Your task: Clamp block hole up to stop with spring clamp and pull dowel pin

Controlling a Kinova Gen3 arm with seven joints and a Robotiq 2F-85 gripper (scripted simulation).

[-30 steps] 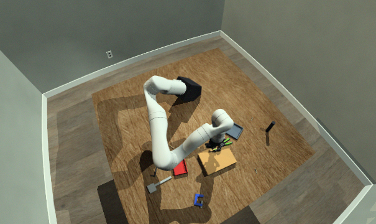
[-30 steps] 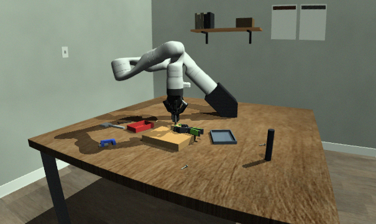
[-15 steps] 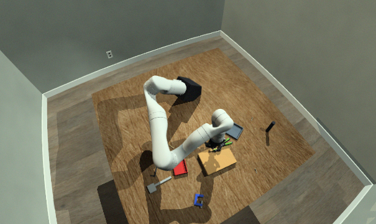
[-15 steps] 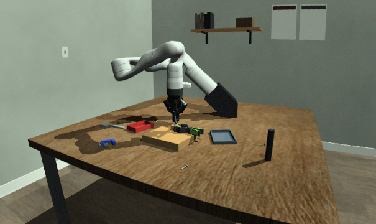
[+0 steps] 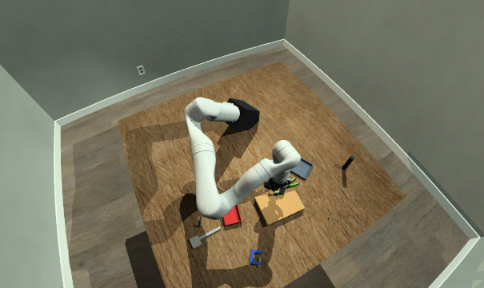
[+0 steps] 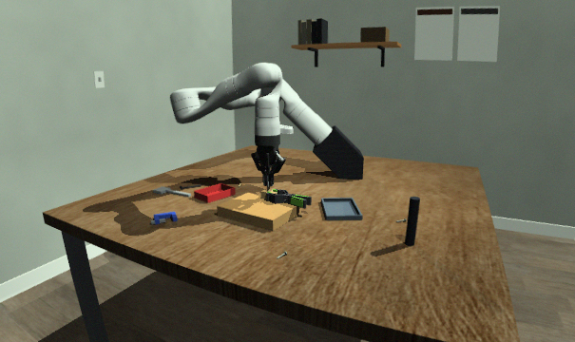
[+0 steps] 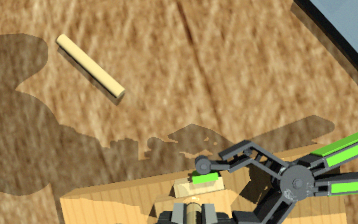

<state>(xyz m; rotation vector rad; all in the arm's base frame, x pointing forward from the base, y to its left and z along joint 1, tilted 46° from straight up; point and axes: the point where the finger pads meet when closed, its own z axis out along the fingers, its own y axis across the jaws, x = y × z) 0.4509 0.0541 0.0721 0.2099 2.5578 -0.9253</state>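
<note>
My gripper is now 20 mm above the dowel pin. Round my hand: thin pale stick 120 mm behind, 90 mm below, 50 mm to the right; then small wooden block 50 mm below; then tan bench board 70 mm below, 60 mm ahead.
</note>
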